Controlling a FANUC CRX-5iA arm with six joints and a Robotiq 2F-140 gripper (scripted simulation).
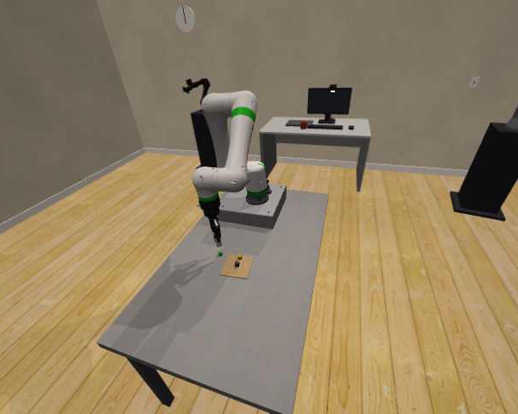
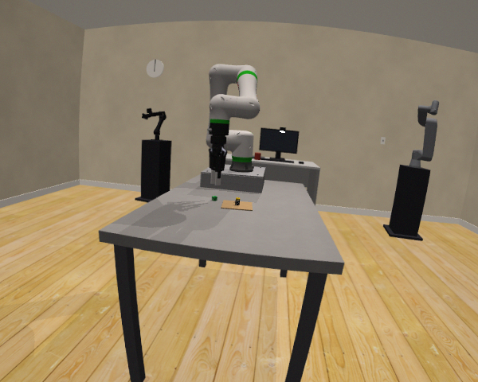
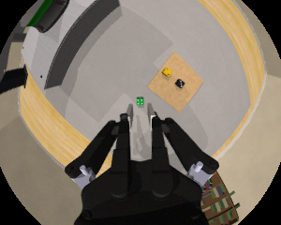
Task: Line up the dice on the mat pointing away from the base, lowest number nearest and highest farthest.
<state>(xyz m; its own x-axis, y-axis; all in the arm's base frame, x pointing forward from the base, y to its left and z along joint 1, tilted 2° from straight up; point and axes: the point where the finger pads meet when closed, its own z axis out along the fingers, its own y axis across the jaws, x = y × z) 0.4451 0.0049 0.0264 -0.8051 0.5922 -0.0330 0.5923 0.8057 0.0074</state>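
Right now the green die is 10 cm below my hand. From my hand the other things lie so: tan mat 3 cm ahead, 13 cm to the left, 11 cm below; then black die 3 cm ahead, 13 cm to the left, 10 cm below; then yellow die 2 cm behind, 11 cm to the left, 10 cm below.
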